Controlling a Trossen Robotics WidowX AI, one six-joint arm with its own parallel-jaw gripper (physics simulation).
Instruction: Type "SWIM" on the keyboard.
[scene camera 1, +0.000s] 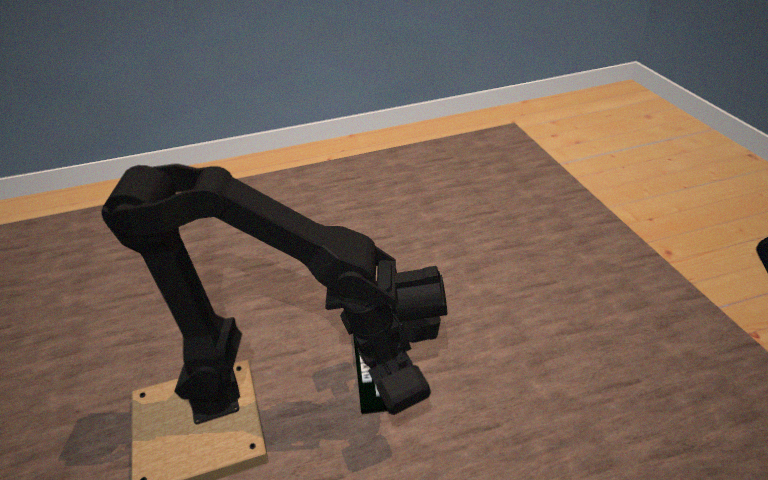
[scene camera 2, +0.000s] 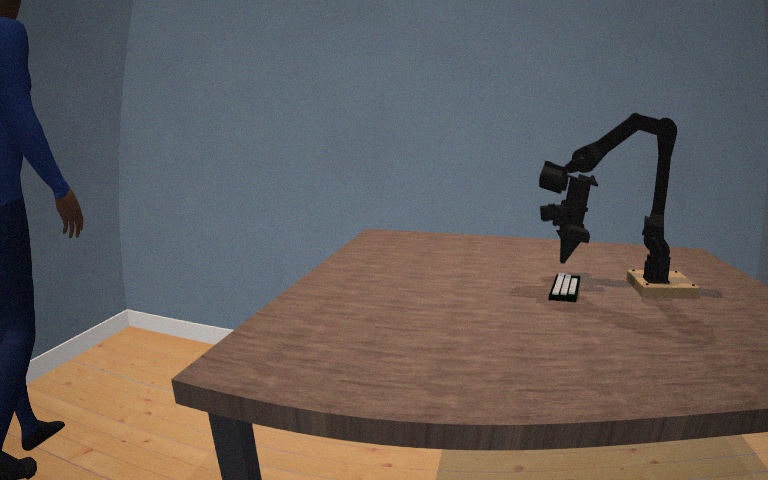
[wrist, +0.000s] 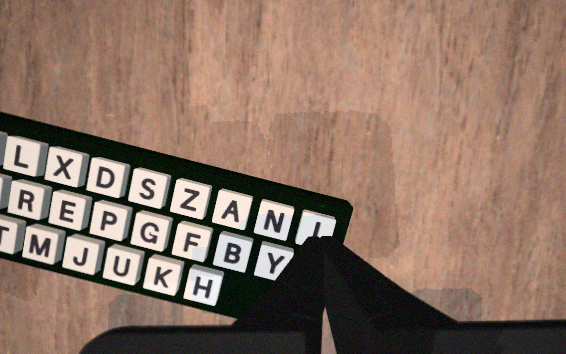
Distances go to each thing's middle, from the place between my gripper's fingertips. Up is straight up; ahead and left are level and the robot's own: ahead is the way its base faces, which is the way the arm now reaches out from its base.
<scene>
Now: hand 9 cm to the right of the dark green keyboard (scene camera 1: 370, 403) and 3 cm above it.
</scene>
